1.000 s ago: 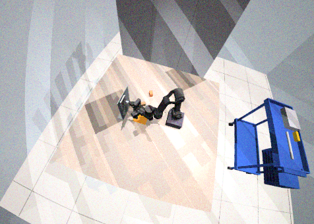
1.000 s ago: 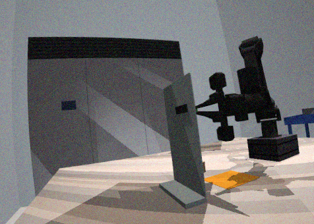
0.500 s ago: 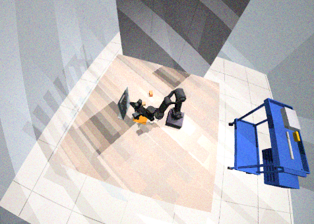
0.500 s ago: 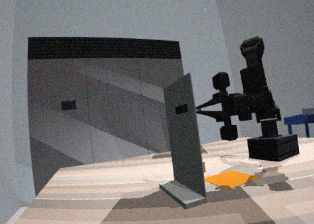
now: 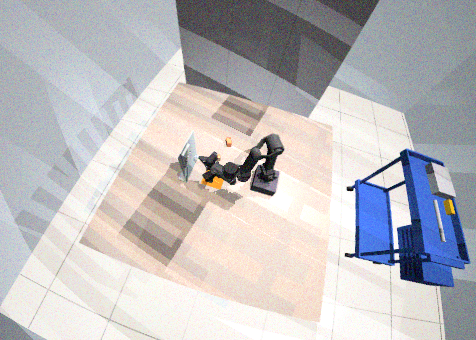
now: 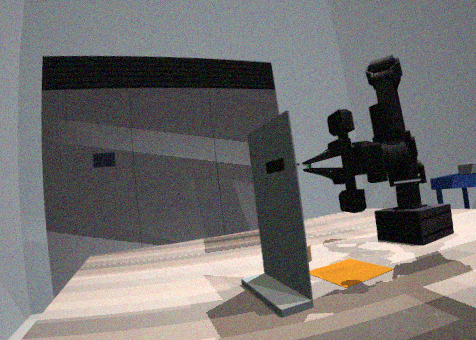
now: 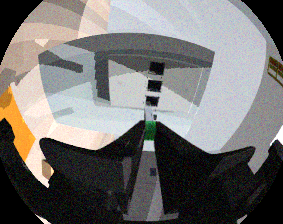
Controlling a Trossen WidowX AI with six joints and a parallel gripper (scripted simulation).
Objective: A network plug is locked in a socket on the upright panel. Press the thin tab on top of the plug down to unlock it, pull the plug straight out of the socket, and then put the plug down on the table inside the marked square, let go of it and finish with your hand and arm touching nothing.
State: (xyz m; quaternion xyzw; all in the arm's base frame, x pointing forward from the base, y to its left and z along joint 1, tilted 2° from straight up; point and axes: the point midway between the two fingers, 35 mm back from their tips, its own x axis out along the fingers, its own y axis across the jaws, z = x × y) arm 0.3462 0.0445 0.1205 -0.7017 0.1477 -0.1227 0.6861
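My gripper tip is 21 cm above the orange marked square and 8 cm past it. Round my gripper tip: grey panel (8 cm below, 7 cm ahead); then network plug (right at my gripper tip).
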